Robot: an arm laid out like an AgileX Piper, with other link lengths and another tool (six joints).
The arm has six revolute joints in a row. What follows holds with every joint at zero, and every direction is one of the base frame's. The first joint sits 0.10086 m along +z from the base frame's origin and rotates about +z. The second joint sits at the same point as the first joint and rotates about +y. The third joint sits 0.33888 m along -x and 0.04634 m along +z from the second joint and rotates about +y. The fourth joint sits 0.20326 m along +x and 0.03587 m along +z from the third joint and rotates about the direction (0.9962, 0, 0.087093). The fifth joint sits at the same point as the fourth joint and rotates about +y. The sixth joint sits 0.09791 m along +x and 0.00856 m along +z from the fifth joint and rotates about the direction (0.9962, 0, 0.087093). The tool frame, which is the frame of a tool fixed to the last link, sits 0.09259 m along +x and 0.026 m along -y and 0.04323 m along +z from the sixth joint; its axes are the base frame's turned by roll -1.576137, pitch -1.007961 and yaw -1.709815 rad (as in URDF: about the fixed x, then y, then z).
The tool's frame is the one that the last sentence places.
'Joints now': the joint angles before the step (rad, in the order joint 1, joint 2, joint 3, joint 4, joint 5, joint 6). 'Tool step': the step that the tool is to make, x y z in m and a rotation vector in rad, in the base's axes. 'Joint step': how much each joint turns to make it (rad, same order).
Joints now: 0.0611 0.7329 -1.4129 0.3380 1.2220 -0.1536
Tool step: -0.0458 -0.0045 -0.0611 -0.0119 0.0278 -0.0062
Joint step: 0.0000 -0.2083 0.2376 -0.0107 0.0001 -0.0027
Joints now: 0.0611 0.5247 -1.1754 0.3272 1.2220 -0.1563
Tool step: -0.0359 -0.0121 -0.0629 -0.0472 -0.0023 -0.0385
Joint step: 0.0000 -0.2108 0.2122 -0.0597 0.0001 -0.0036
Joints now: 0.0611 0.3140 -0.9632 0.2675 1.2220 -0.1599
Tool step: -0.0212 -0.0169 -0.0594 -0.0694 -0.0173 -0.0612
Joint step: 0.0001 -0.1927 0.1848 -0.0921 -0.0045 -0.0034
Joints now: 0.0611 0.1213 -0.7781 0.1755 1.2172 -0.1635
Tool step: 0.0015 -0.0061 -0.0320 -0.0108 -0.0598 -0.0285
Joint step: -0.0001 -0.1130 0.1513 -0.0279 -0.0979 -0.0045
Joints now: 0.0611 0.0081 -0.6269 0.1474 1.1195 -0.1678
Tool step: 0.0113 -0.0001 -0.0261 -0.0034 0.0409 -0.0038
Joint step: 0.0001 -0.0098 0.1076 0.0000 -0.0565 -0.0066
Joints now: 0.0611 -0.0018 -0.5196 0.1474 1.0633 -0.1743
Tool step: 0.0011 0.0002 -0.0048 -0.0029 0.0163 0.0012
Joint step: 0.0000 0.0020 0.0125 0.0001 0.0023 -0.0020
